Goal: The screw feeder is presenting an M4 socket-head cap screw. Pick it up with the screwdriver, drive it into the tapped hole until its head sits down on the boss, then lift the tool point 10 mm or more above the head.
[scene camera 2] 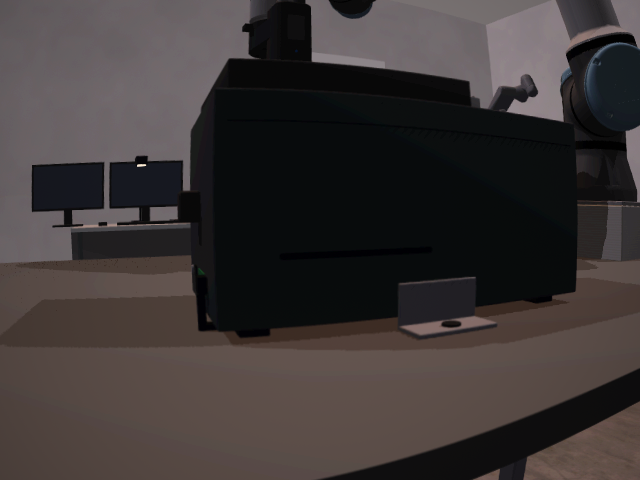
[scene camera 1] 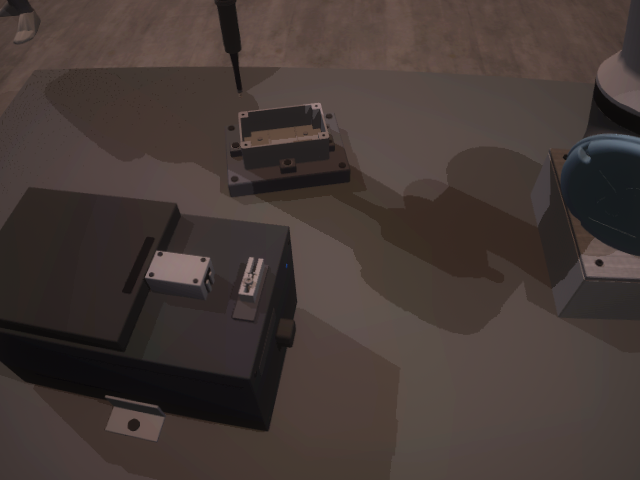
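My screwdriver (scene camera 1: 239,91) points down, its tip in the picture just above and left of the housing's back left corner, apart from it. A tiny light piece at the tip looks like the screw (scene camera 1: 239,95). In the scene camera 2 view the dark tool body (scene camera 2: 289,32) shows above the feeder, its tip hidden. An open-topped grey housing (scene camera 1: 286,153) sits on a dark base plate (scene camera 1: 289,182). A small boss (scene camera 1: 287,164) with a hole stands at its front; which hole is the tapped one I cannot tell. The screw feeder (scene camera 1: 206,338) (scene camera 2: 382,206) has a pale pickup nest (scene camera 1: 250,290) on top.
A white block (scene camera 1: 180,269) sits on the feeder beside the nest. An angle bracket (scene camera 1: 147,431) (scene camera 2: 436,299) stands by the feeder's side. A blue-capped arm joint (scene camera 1: 610,191) hangs over the robot's pedestal (scene camera 1: 568,289) at the right. Monitors (scene camera 2: 67,186) (scene camera 2: 149,188) stand in the background.
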